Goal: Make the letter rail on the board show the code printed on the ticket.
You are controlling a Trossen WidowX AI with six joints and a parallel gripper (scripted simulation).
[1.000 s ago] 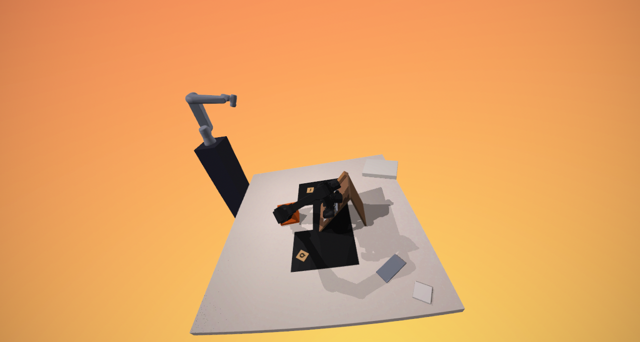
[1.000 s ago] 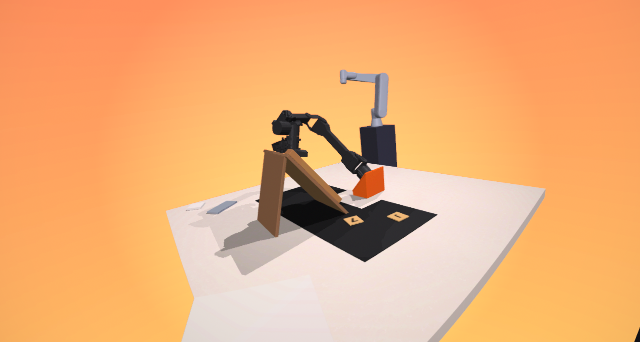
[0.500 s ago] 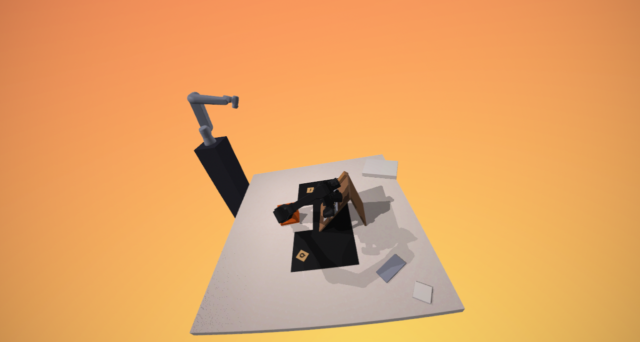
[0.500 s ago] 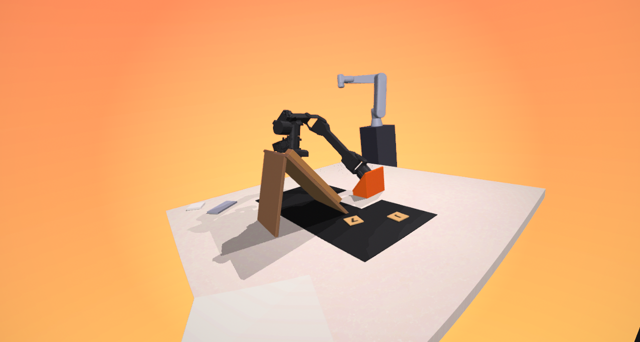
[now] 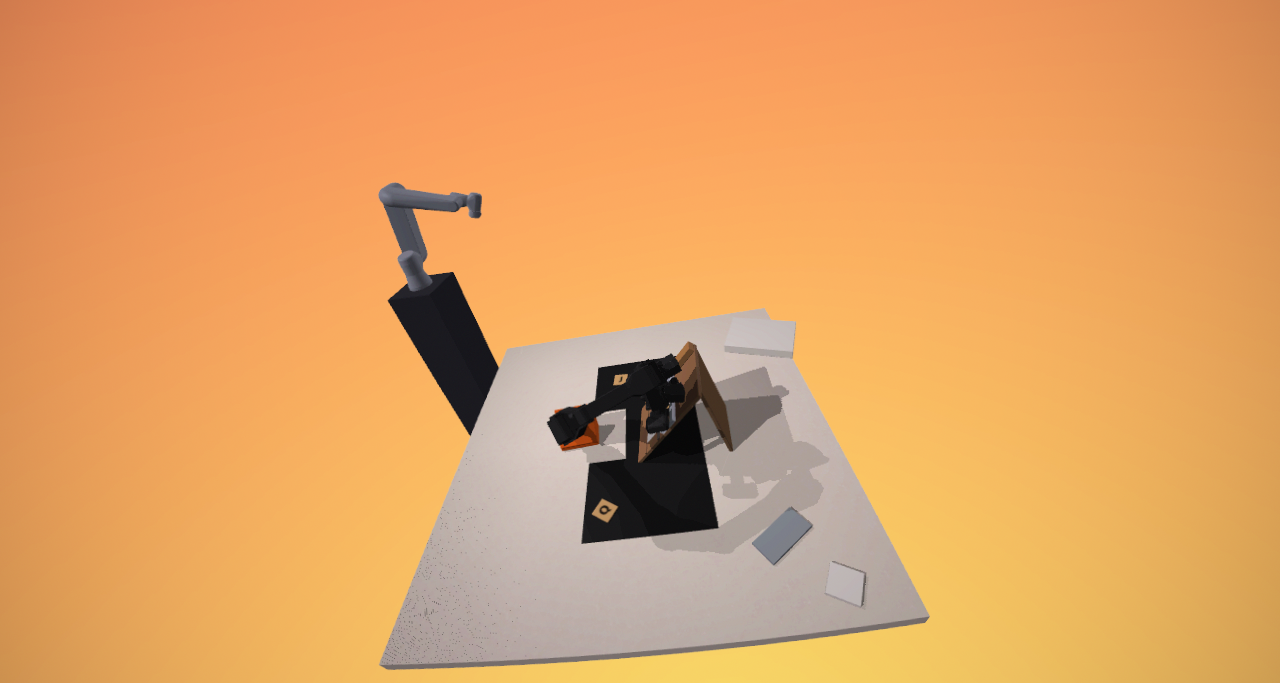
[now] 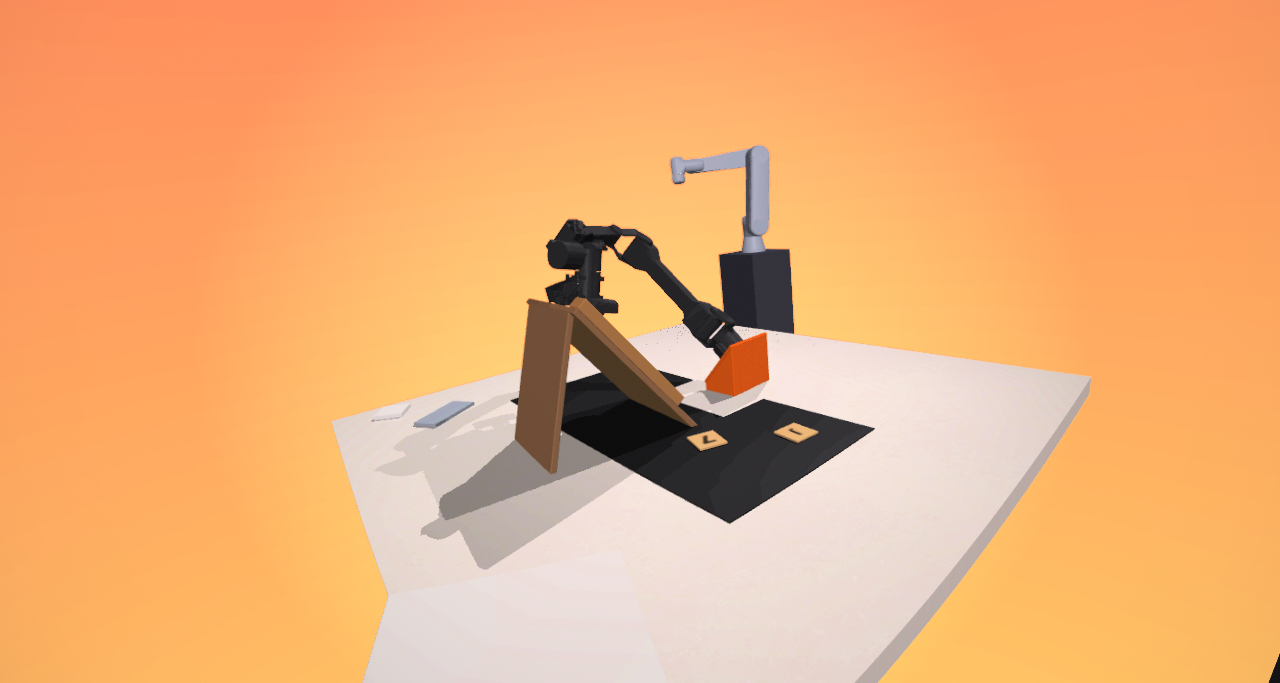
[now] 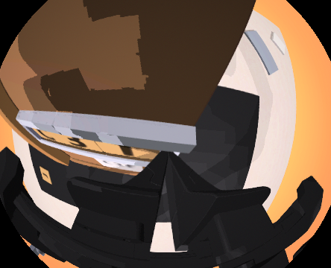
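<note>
The white ticket is 8 cm below my gripper tip, 6 cm to the left of it and 6 cm behind it. The rest, counted from my gripper tip: black mat: 16 cm below, 14 cm behind, 12 cm to the left; then grey slab: 29 cm ahead, 26 cm to the right, 16 cm below; then white square: 41 cm ahead, 38 cm to the right, 16 cm below.
</note>
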